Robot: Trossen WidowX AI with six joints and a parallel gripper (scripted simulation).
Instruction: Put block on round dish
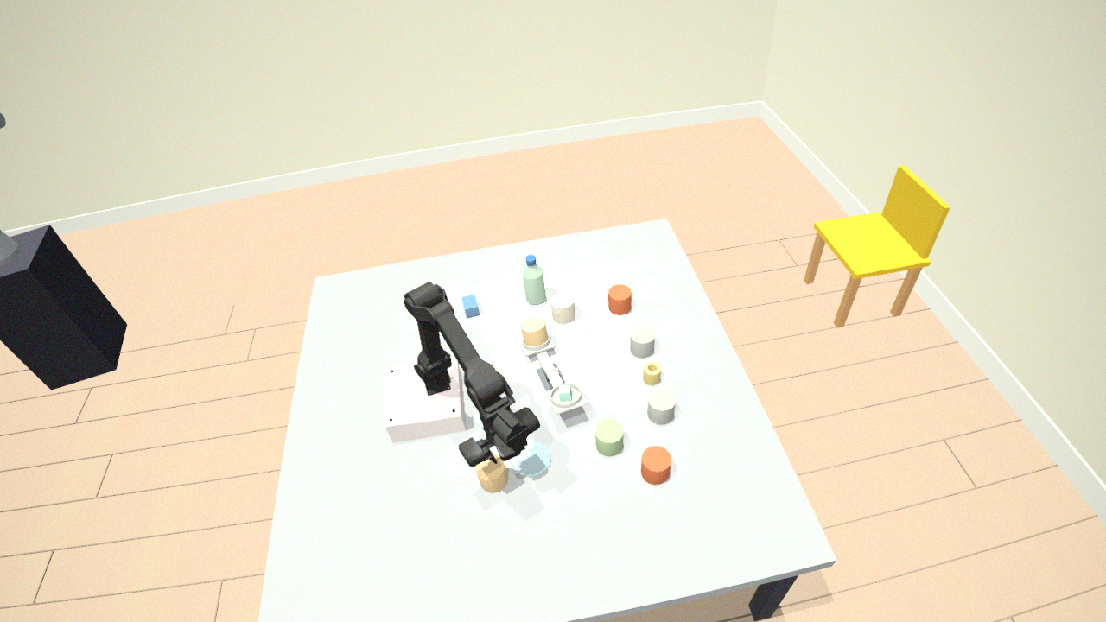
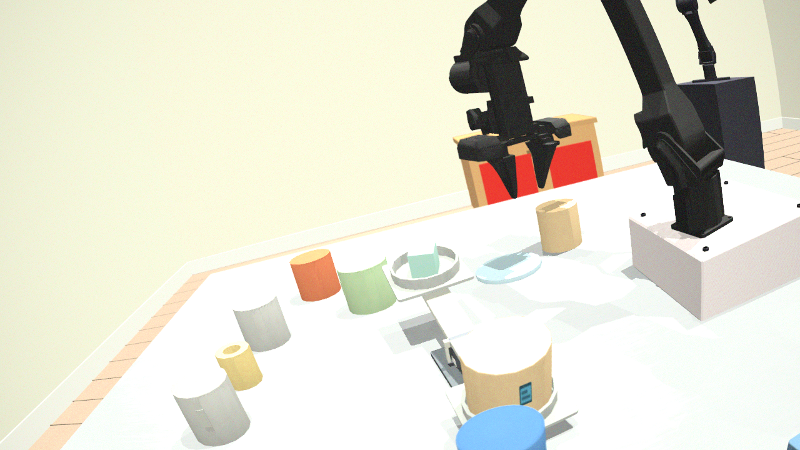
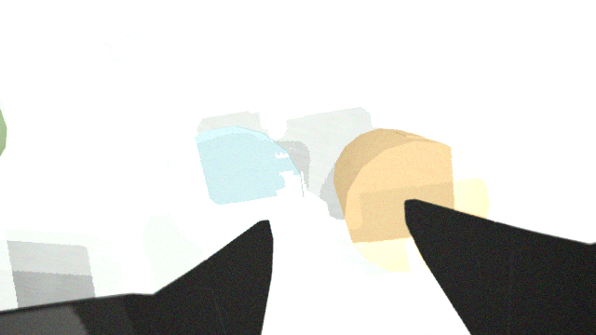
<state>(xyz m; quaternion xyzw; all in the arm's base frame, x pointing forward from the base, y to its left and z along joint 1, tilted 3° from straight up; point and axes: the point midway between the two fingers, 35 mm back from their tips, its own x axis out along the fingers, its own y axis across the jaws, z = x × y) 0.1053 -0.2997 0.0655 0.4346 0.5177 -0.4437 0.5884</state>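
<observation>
My gripper tip is now 20 cm short of the teal block, 13 cm to the right of it and 1 cm above it. Also, from my gripper tip: green cylinder (28 cm ahead, 1 cm to the right, 6 cm below); balance (20 cm ahead, 25 cm to the left, 6 cm below); pale blue round dish (6 cm ahead, 3 cm to the left, 9 cm below).
</observation>
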